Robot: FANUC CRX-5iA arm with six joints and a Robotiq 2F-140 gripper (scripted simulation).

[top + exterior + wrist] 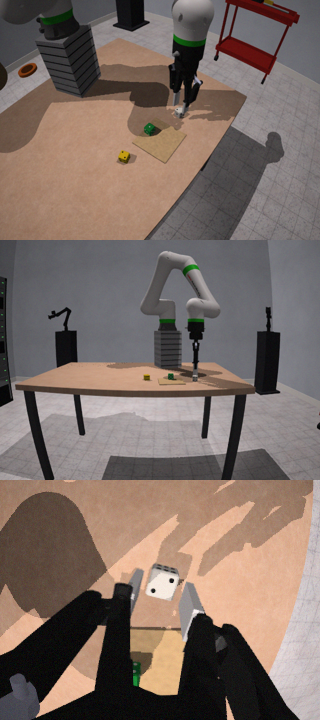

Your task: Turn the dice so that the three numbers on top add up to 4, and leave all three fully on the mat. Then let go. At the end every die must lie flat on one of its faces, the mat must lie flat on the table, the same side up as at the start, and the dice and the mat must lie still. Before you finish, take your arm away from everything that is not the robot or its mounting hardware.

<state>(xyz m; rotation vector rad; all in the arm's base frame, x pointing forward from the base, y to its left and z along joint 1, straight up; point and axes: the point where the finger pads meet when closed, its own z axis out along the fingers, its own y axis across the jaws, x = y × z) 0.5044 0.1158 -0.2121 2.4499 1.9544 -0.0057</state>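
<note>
Now: hand 6 cm above the white die. Also, from my hand: green die (4 cm behind, 14 cm to the right, 5 cm below); then yellow die (4 cm behind, 27 cm to the right, 6 cm below); then tan mat (14 cm to the right, 7 cm below).
</note>
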